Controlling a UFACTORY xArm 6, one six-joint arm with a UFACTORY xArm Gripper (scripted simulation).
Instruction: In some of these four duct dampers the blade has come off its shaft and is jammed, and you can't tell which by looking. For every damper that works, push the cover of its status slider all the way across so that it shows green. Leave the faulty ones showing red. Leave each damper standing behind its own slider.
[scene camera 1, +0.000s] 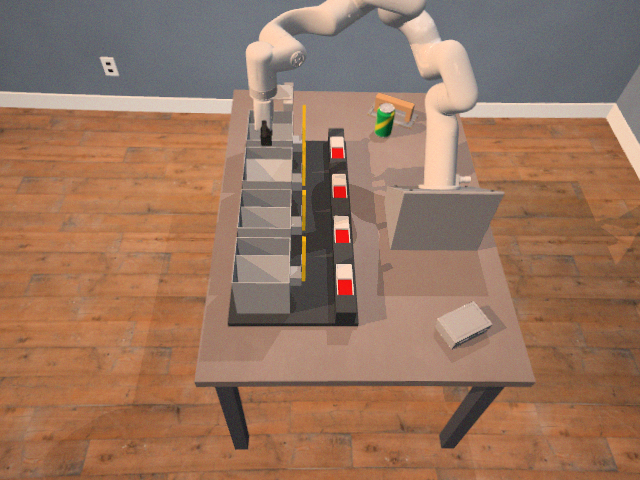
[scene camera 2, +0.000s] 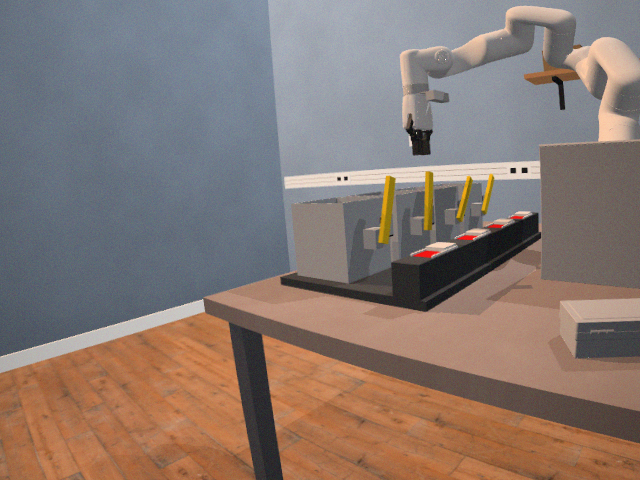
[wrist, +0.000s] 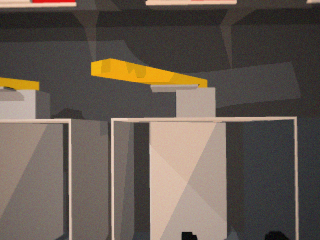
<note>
In view: my gripper (scene camera 2: 421, 155) and a flat grey box (scene camera 1: 467, 322).
The wrist view does not show the flat grey box: it is out of frame.
</note>
